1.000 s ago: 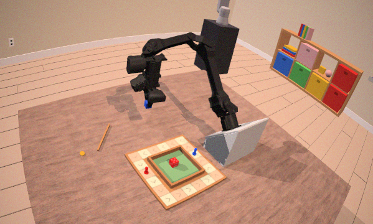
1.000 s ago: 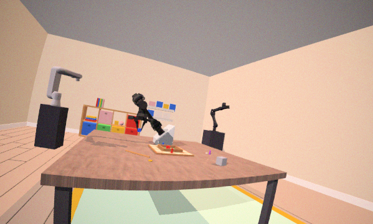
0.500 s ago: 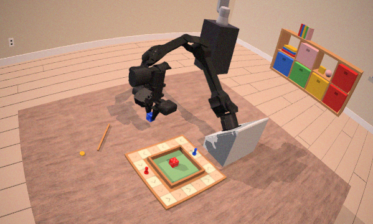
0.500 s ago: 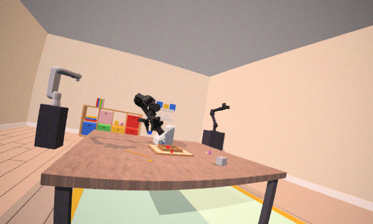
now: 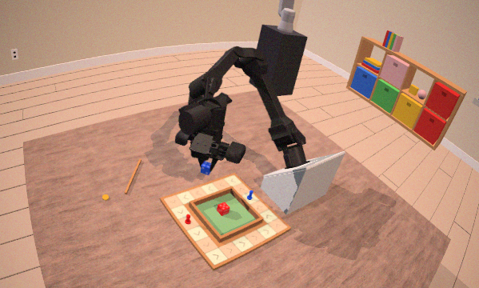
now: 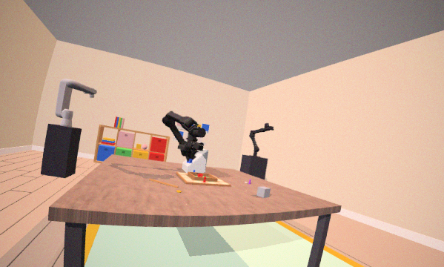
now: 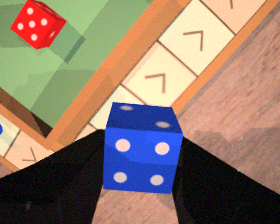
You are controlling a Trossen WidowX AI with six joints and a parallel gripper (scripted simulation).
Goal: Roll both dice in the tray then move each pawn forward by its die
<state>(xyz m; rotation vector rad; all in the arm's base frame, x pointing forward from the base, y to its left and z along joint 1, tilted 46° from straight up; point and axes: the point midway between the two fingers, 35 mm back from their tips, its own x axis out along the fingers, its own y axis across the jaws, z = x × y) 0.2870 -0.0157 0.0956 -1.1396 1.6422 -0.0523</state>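
Right now the red pawn is 100 mm ahead of my gripper tip, 90 mm to the left of it and 90 mm below it. The rest, counted from my gripper tip: wooden stick (180 mm ahead, 160 mm to the right, 110 mm below); green tray (20 mm behind, 100 mm to the left, 110 mm below); blue pawn (130 mm behind, 70 mm to the left, 90 mm below).
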